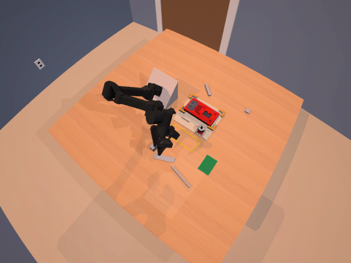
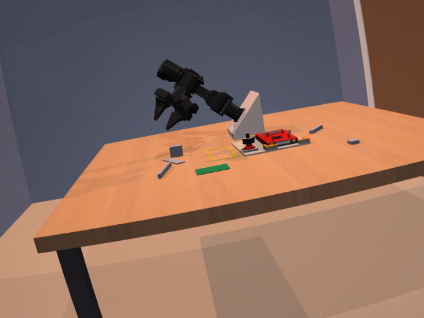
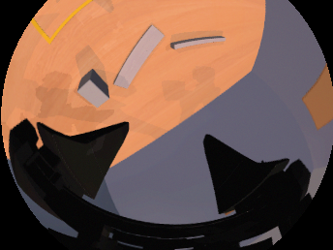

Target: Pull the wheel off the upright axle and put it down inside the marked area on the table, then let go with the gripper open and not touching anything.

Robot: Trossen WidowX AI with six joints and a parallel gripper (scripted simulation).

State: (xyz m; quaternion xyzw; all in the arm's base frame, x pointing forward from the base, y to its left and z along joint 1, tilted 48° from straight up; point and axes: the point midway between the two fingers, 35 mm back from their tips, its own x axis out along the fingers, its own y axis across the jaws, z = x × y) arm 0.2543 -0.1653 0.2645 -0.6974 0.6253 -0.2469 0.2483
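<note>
Now: the black wheel 10 cm ahead of my gripper tip, 28 cm to the left of it and 9 cm below it. Round my gripper tip: green tile: 24 cm ahead, 12 cm to the left, 13 cm below; then upright axle: 11 cm ahead, 28 cm to the left, 10 cm below; then grey cube: 6 cm behind, 4 cm to the left, 11 cm below.
</note>
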